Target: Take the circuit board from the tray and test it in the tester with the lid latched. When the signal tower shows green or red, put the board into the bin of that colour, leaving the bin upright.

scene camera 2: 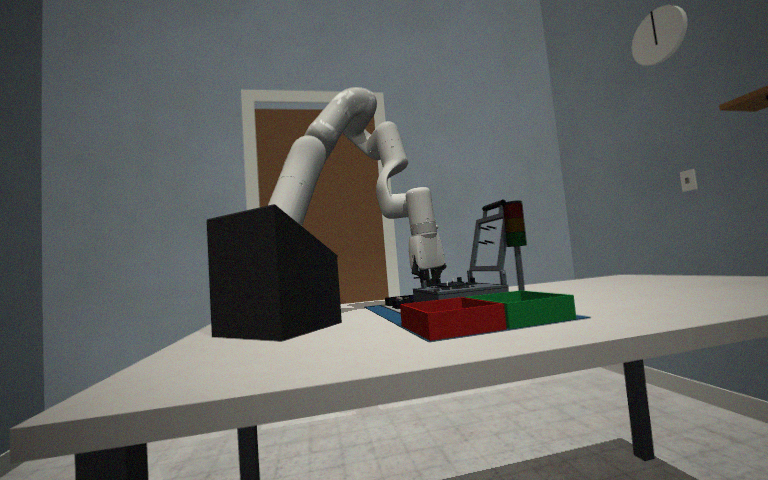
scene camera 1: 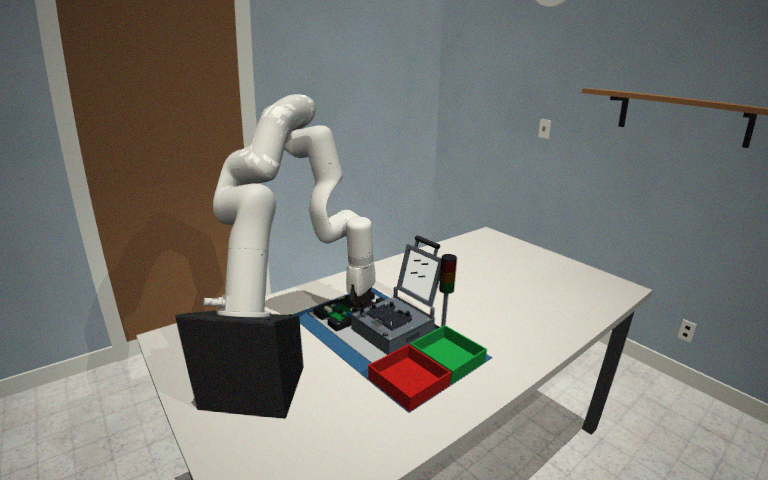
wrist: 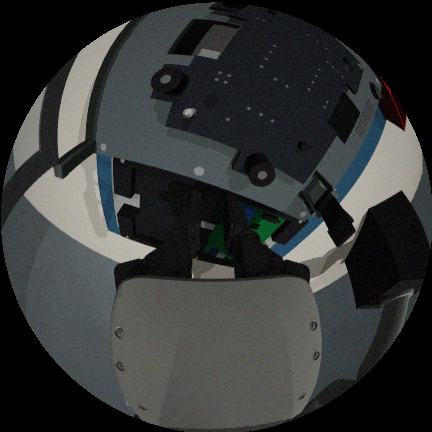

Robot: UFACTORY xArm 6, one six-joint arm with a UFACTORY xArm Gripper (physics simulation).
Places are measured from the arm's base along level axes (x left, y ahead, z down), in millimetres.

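Pixels of known places: gripper, between the fingertips: (wrist: pixel 212 202); arm's base, origin of its link: (scene camera 2: pixel 276 238) (scene camera 1: pixel 244 315).
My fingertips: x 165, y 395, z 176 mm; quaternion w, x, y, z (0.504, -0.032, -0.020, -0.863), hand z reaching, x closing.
Ahead of a thing's pixels: the offset from my fingertips to its top centre. "spot": to the spot under its first point. Level surfaces: height alone.
The green circuit board {dz +12, dx +39, dy -65 mm} (scene camera 1: pixel 338 314) (wrist: pixel 213 241) lies in the black tray {spot: dz +11, dx +59, dy -121 mm} (scene camera 1: pixel 321 311) at the left end of the blue mat {dz +37 mm} (scene camera 1: pixel 334 340). My gripper (scene camera 1: pixel 359 302) (scene camera 2: pixel 429 277) (wrist: pixel 212 202) is down at the tray, with its fingers drawn close together right over the board and nothing gripped between them. The grey tester {spot: dz -23, dx -175, dy +6 mm} (scene camera 1: pixel 392 329) (scene camera 2: pixel 454 288) (wrist: pixel 250 92) stands beside the tray. Its lid {dz -187, dx -88, dy +151 mm} (scene camera 1: pixel 417 276) (scene camera 2: pixel 487 238) is open and upright. The signal tower {spot: dz -177, dx -202, dy +170 mm} (scene camera 1: pixel 448 273) (scene camera 2: pixel 514 223) shows no lit colour. The red bin {dz -8, dx -332, dy -32 mm} (scene camera 1: pixel 387 386) (scene camera 2: pixel 454 321) and the green bin {dz -8, dx -301, dy +115 mm} (scene camera 1: pixel 470 367) (scene camera 2: pixel 539 310) stand upright and empty.
The arm's black base block (scene camera 1: pixel 239 362) (scene camera 2: pixel 268 276) stands at the left of the white table {dz +39 mm} (scene camera 1: pixel 525 295). The tester's raised lid and the tower stand close to the right of my gripper.
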